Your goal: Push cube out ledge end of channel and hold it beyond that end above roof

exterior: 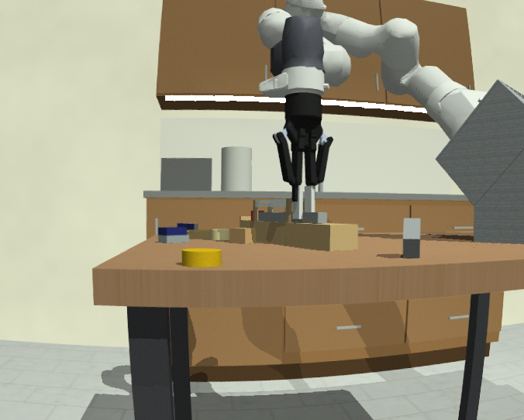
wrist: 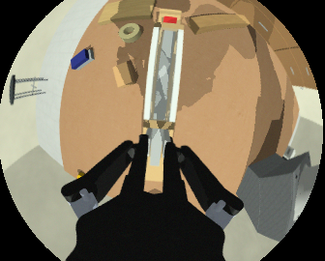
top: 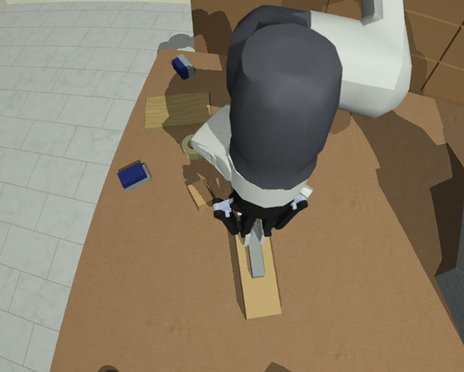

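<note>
My gripper is now 50 mm short of the red cube, 220 mm to the left of it and 30 mm above it. Round my hand: tan box (110 mm ahead, 90 mm to the right, 70 mm below); blue block (250 mm ahead, 120 mm to the right, 70 mm below); wooden channel (20 mm ahead, 100 mm to the right, 30 mm below).
</note>
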